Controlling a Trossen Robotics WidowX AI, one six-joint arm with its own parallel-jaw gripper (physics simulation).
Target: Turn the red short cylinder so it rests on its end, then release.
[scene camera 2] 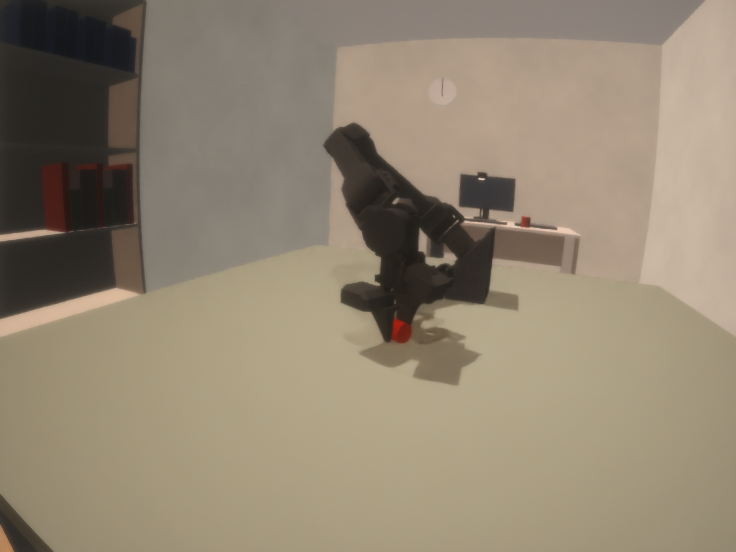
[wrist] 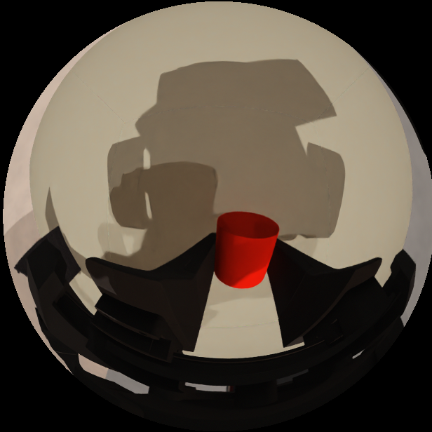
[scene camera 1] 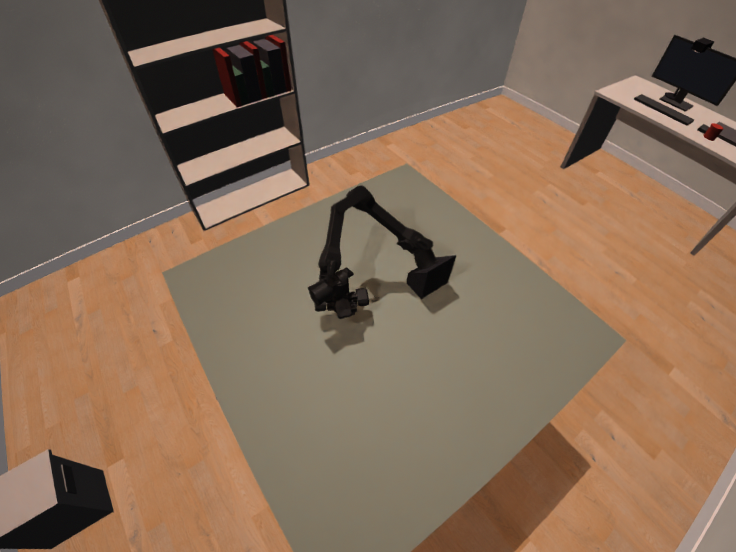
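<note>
The red short cylinder (scene camera 2: pixel 401 331) (wrist: pixel 245 257) is between the two black fingers. In scene camera 2 it is tipped over, with a round end towards that camera and its long axis close to level. My gripper (scene camera 2: pixel 397 329) (wrist: pixel 240 239) is shut on it and points down, low over the green mat (scene camera 1: pixel 404 404) (scene camera 2: pixel 267 427). In the wrist view the fingers press on the cylinder's left and right sides. I cannot tell whether the cylinder touches the mat. In scene camera 1 the cylinder is hidden behind the gripper.
The arm's base (scene camera 1: pixel 433 277) (scene camera 2: pixel 472 273) stands on the mat, behind the gripper in scene camera 2. A bookshelf (scene camera 1: pixel 243 199) stands beyond the mat's edge. A desk (scene camera 1: pixel 633 86) with a monitor (scene camera 1: pixel 695 68) (scene camera 2: pixel 487 193) stands farther off. The arm's shadow falls beside the gripper.
</note>
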